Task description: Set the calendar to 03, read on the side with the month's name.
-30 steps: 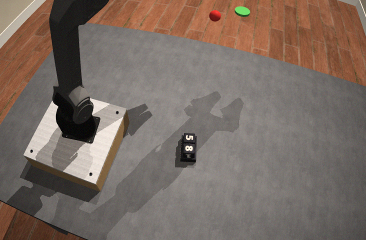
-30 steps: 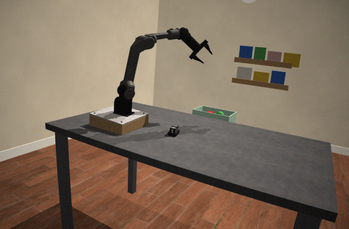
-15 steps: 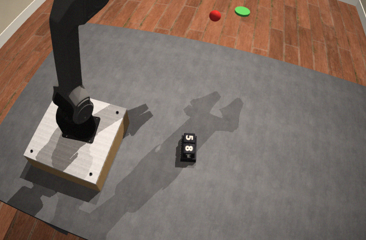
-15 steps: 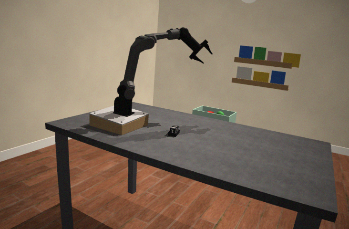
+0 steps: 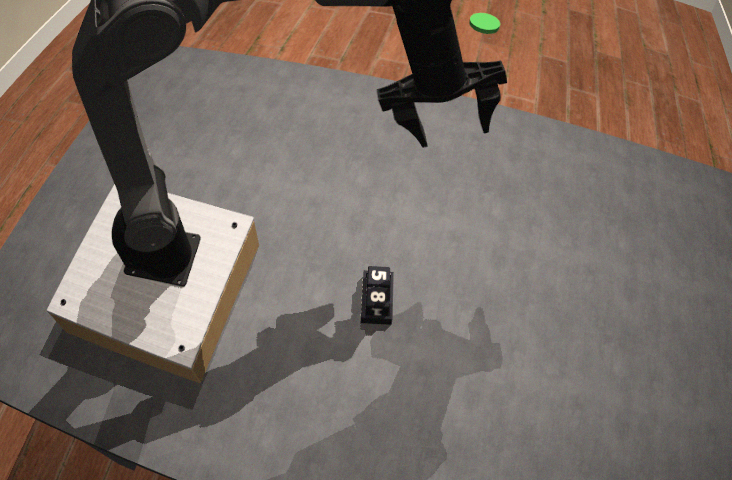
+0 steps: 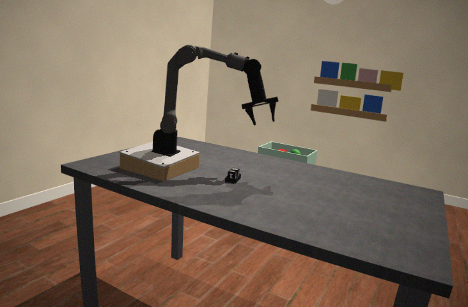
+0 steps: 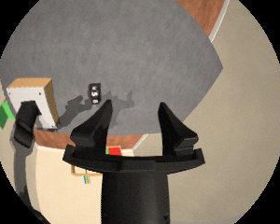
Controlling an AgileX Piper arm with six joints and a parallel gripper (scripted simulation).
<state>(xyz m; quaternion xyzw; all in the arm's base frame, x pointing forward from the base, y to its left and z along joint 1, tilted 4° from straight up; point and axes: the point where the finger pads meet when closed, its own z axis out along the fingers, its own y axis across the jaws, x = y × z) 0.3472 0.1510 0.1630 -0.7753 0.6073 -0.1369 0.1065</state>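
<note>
The black cube lies 200 mm below my hand, 100 mm to the right of it and 70 mm behind it. From my hand the other things lie so: dark tray 210 mm below, 120 mm to the right, 70 mm behind.
</note>
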